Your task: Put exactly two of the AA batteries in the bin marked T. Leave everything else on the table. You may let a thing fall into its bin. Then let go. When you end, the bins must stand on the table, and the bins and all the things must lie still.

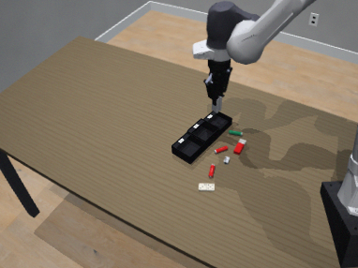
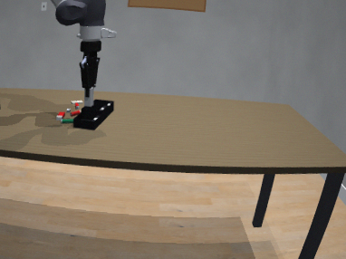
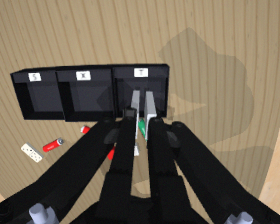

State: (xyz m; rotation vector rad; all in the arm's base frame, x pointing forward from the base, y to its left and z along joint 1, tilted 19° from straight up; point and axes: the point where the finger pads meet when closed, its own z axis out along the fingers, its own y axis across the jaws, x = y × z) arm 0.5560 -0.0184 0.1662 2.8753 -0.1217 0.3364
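The black bin row lies 90 mm to the left of my hand and 90 mm below it. From my hand the other things lie so: red-and-white block 140 mm behind, 40 mm to the left, 100 mm below; then green battery 90 mm behind, 100 mm below; then grey piece 130 mm behind, 130 mm to the left, 100 mm below.
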